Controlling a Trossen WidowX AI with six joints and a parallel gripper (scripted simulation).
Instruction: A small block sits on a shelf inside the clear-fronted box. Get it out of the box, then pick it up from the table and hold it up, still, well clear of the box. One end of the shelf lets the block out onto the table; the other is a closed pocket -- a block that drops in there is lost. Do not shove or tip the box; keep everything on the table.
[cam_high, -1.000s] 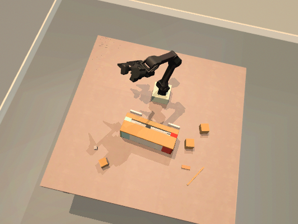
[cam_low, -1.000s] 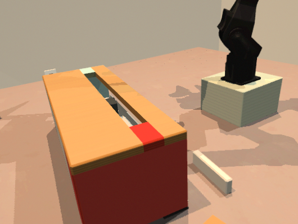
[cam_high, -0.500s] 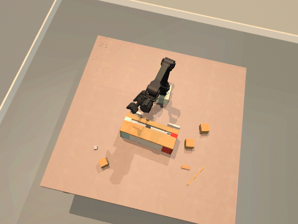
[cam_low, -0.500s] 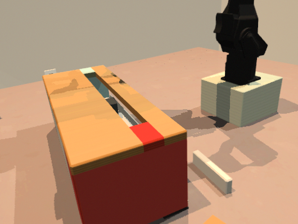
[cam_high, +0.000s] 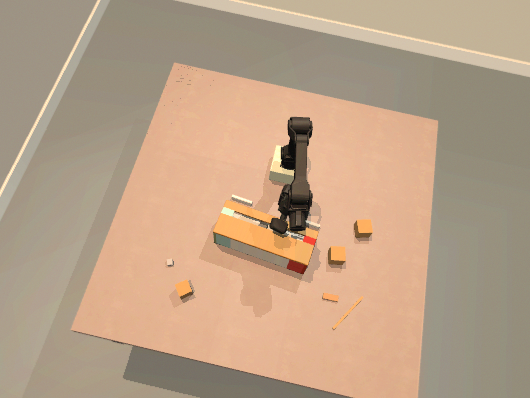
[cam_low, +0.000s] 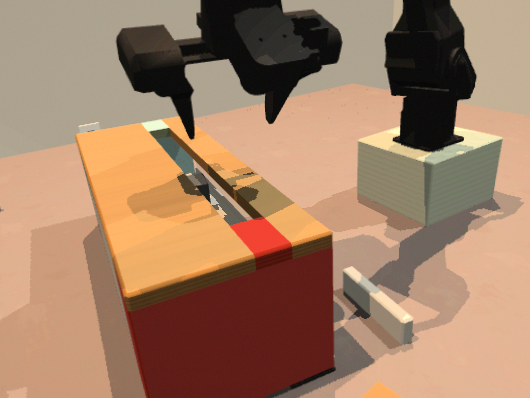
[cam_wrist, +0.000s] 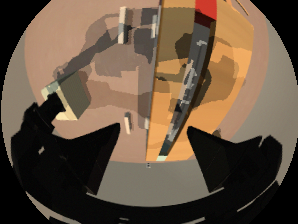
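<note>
My gripper tip is now 4 cm short of the grey block, 4 cm to the left of it and 7 cm above it. The rest, counted from my gripper tip: thin stick (26 cm ahead, 37 cm to the left, 16 cm below); then flat orange piece (22 cm ahead, 29 cm to the left, 15 cm below); then box (3 cm ahead, 1 cm to the right, 10 cm below).
</note>
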